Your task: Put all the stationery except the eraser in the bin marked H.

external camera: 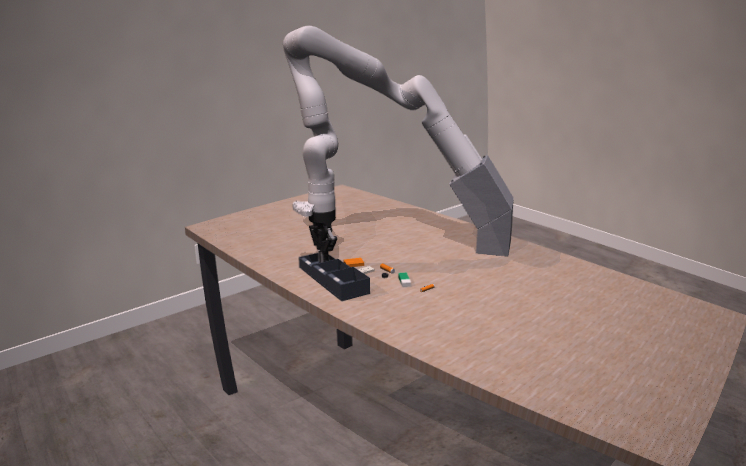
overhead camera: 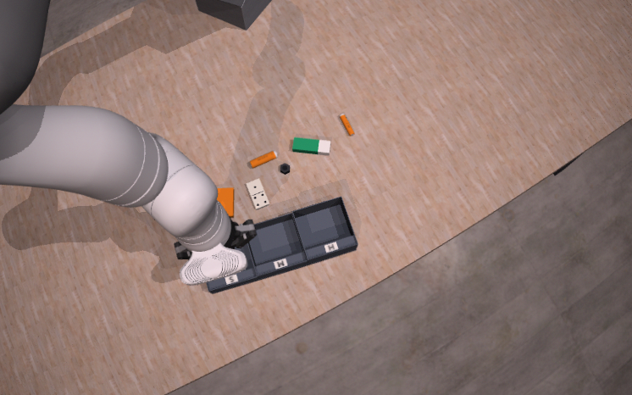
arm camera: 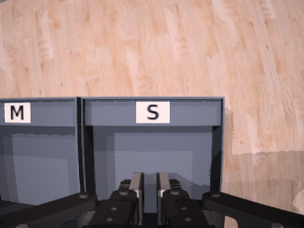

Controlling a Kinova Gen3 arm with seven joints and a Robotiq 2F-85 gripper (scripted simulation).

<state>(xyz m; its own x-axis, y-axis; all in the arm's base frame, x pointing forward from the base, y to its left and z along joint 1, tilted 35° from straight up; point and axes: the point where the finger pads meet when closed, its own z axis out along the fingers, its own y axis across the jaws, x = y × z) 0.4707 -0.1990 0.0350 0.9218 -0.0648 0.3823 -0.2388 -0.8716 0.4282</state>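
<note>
Now: hand 8 cm to the right of the bin marked H, 4 cm short of it and 1 cm above it. Also, from my hand: orange marker 14 cm to the left, 11 cm behind, 3 cm below; orange notepad 8 cm behind, 4 cm to the left, 3 cm below; domino 10 cm to the left, 6 cm behind, 3 cm below.
</note>
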